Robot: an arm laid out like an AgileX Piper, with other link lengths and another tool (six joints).
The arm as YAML. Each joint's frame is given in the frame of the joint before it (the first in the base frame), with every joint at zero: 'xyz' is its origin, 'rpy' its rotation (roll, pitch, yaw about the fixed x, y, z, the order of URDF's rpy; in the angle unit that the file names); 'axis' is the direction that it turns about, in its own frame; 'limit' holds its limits. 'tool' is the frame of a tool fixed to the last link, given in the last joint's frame.
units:
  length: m
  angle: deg
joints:
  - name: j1
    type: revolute
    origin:
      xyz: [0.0, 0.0, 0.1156]
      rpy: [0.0, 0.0, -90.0]
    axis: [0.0, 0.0, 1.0]
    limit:
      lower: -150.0
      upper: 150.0
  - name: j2
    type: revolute
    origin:
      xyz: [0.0, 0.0, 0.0]
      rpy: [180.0, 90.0, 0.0]
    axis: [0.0, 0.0, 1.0]
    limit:
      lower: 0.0
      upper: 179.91
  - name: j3
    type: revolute
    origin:
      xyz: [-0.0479, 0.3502, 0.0]
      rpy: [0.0, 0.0, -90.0]
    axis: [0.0, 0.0, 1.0]
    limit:
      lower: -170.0
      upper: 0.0
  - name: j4
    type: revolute
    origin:
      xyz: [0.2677, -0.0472, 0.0]
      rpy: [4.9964, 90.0, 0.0]
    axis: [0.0, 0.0, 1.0]
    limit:
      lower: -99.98
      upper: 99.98
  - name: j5
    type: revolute
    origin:
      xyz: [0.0, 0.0, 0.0]
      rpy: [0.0, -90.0, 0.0]
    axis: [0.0, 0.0, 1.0]
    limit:
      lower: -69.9
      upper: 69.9
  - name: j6
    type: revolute
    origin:
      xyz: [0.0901, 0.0, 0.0]
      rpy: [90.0, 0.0, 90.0]
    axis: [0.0, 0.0, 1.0]
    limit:
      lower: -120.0
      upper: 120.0
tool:
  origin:
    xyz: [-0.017, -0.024, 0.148]
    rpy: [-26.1, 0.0, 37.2]
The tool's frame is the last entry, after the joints.
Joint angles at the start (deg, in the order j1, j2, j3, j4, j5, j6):
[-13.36 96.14 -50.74 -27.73 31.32 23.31]
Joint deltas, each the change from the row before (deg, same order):
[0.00 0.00 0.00 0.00 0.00 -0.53]
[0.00 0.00 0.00 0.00 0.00 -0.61]
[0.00 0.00 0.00 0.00 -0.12 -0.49]
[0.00 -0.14 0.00 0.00 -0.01 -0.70]
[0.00 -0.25 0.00 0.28 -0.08 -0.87]
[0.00 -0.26 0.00 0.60 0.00 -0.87]
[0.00 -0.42 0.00 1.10 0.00 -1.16]
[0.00 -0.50 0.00 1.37 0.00 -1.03]
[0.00 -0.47 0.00 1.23 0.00 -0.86]
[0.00 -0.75 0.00 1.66 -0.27 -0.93]
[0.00 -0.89 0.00 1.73 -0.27 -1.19]
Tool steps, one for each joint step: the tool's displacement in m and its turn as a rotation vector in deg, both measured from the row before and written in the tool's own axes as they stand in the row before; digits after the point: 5 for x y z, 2 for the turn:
[-0.00008 0.00023 0.00011 0.00 0.23 -0.48]
[-0.00009 0.00027 0.00013 0.00 0.27 -0.55]
[-0.00033 0.00061 0.00028 -0.10 0.16 -0.47]
[-0.00058 0.00077 -0.00061 -0.09 0.19 -0.65]
[-0.00057 0.00155 -0.00093 -0.28 0.14 -0.57]
[0.00018 0.00151 -0.00092 -0.31 0.17 -0.24]
[0.00057 0.00244 -0.00146 -0.54 0.17 -0.05]
[0.00083 0.00285 -0.00175 -0.67 0.04 0.30]
[0.00069 0.00266 -0.00168 -0.63 -0.01 0.32]
[-0.00008 0.00476 -0.00259 -1.14 -0.37 0.53]
[-0.00045 0.00549 -0.00324 -1.25 -0.38 0.32]

